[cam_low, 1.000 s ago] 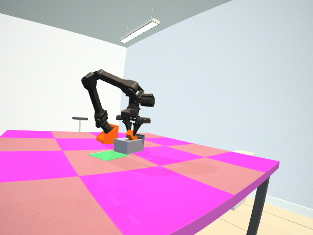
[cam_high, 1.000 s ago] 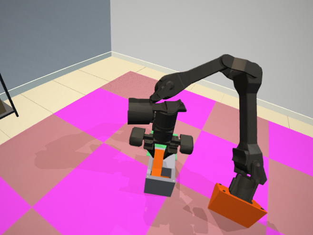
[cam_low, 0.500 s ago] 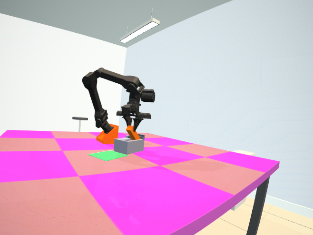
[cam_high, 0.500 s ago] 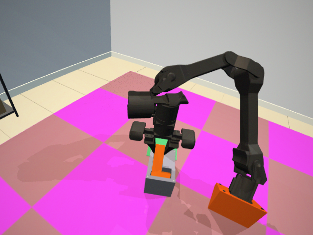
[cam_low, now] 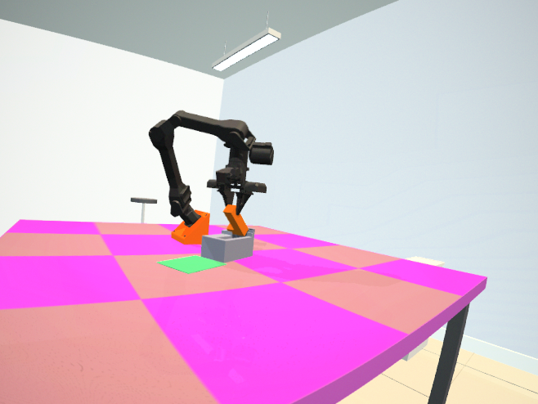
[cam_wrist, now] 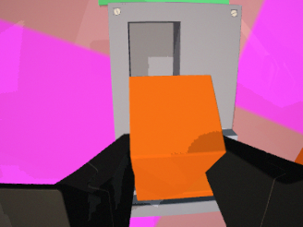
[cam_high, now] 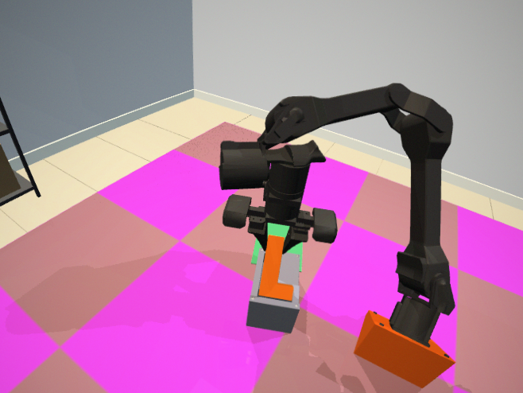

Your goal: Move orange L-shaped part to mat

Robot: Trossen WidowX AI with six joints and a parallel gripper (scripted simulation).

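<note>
Now: gripper tip 4 cm short of the green mat, 14 cm to the left of it and 15 cm above it. Also, from my gripper tip: orange L-shaped part 3 cm behind, 2 cm to the left, 3 cm below.
</note>
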